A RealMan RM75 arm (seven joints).
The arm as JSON. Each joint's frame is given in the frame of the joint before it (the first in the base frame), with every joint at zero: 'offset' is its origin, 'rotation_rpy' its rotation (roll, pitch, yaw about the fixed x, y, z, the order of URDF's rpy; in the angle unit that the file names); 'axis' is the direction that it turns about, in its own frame. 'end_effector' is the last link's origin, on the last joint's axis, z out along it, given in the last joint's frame.
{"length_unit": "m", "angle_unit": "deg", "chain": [
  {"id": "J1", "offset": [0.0, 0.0, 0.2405], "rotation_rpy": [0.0, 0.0, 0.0], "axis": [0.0, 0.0, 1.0]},
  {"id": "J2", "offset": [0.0, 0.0, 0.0], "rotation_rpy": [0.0, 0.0, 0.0], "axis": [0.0, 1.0, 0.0]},
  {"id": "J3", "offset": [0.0, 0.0, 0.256], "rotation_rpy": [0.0, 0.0, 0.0], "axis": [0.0, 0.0, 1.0]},
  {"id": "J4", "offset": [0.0, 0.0, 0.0], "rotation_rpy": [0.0, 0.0, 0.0], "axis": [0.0, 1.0, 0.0]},
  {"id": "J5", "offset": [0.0, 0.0, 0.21], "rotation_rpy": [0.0, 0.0, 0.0], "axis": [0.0, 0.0, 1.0]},
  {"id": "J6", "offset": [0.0, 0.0, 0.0], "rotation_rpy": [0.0, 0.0, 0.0], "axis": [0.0, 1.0, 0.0]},
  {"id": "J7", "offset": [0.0, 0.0, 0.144], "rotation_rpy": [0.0, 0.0, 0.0], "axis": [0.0, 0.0, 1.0]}
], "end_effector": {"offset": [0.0, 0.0, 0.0], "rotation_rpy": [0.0, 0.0, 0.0]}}
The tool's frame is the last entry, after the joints.
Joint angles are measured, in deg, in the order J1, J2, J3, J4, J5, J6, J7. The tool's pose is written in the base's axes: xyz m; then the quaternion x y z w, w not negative. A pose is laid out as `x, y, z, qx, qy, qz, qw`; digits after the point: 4 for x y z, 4 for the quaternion.
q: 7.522 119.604 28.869 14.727 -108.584 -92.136 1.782
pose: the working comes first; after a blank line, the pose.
Where each joint sits with the arm in this pose, in the base's axes (m; each line is computed from the numbers above, not from the rounded line before):
J1: 0.0000 0.0000 0.2405
J2: 0.0000 0.0000 0.2405
J3: 0.2207 0.0291 0.1140
J4: 0.2207 0.0291 0.1140
J5: 0.3695 0.0748 -0.0269
J6: 0.3695 0.0748 -0.0269
J7: 0.3504 0.2137 0.0059
the tool: 0.3504 0.2137 0.0059

0.3504, 0.2137, 0.0059, -0.5893, 0.1967, 0.3468, 0.7027
